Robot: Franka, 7 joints.
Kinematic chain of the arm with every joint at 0, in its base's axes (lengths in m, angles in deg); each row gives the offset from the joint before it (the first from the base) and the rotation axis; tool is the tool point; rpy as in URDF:
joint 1: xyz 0 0 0.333 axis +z
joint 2: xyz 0 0 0 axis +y
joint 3: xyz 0 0 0.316 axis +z
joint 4: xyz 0.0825 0 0 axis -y
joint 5: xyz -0.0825 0 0.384 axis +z
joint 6: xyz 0 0 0 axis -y
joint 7: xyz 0.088 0 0 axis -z
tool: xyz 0 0 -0.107 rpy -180 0 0
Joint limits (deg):
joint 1: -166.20..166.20
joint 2: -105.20..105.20
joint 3: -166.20..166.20
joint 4: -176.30..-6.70
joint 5: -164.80..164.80
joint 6: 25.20..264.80
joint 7: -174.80..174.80
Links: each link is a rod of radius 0.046 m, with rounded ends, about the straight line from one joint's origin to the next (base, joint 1, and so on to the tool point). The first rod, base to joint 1, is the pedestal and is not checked.
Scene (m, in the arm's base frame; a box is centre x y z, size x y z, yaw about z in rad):
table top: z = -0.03
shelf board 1: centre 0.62 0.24 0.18 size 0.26 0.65 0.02 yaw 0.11
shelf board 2: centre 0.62 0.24 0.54 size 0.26 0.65 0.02 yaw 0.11
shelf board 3: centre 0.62 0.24 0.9 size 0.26 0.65 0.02 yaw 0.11
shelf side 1: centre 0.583 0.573 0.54 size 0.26 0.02 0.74 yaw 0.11
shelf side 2: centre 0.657 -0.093 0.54 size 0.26 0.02 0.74 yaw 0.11
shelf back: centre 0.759 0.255 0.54 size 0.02 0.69 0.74 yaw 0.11
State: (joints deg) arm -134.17 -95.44 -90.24 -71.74 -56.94 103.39 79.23
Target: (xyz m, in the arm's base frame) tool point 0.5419 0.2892 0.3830
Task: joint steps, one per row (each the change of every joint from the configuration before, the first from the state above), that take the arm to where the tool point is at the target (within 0.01 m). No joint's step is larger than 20 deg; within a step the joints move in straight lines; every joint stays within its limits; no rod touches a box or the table.
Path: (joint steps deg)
1: 17.60 -0.96 12.91 1.75 15.20 -16.08 -6.03
2: 17.60 -0.96 12.91 1.74 15.21 -16.08 -6.02
3: 17.60 -0.96 12.91 1.75 15.20 -16.07 -6.03
4: 17.59 -0.96 12.91 1.75 15.21 -16.08 -6.02
5: -3.55 -0.99 18.66 -5.93 -0.45 -2.32 4.02
6: -3.55 -0.98 18.66 -5.93 -0.45 -2.31 4.01
7: -3.56 -0.99 18.66 -5.92 -0.45 -2.31 4.02
8: -3.55 -0.99 18.65 -5.93 -0.44 -2.31 4.02
9: -3.56 -0.98 18.66 -5.93 -0.45 -2.32 4.01
10: -3.55 -0.99 18.66 -5.93 -0.45 -2.31 4.02
11: -12.89 0.00 -5.17 18.00 -1.44 0.00 0.00
12: -12.88 0.00 -5.17 18.01 -1.44 0.00 0.00
13: -12.89 0.00 -5.16 18.00 -1.44 0.00 0.00

